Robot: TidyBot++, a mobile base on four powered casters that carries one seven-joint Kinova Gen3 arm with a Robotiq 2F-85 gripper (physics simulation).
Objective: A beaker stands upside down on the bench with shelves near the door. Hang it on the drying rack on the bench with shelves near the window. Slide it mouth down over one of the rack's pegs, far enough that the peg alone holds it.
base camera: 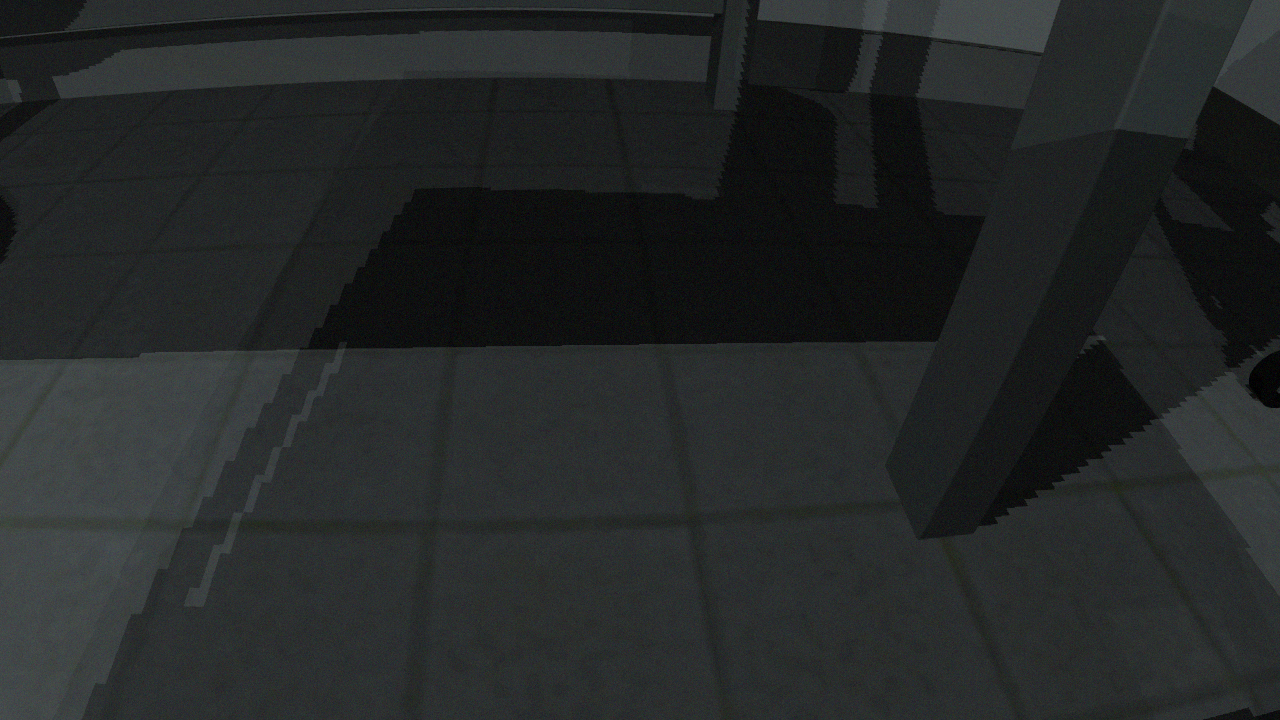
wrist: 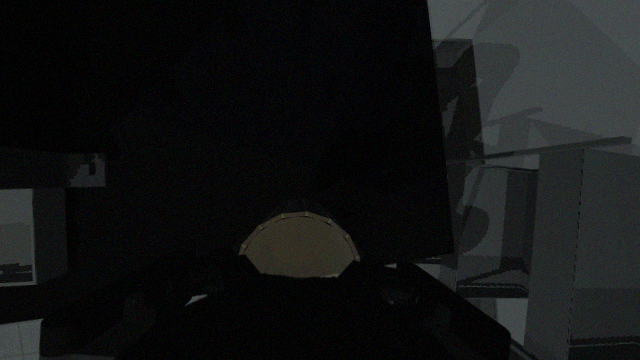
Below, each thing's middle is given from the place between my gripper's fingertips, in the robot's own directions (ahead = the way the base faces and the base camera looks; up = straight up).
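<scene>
Beaker (wrist: 302,244): my gripper is now right at it.
</scene>
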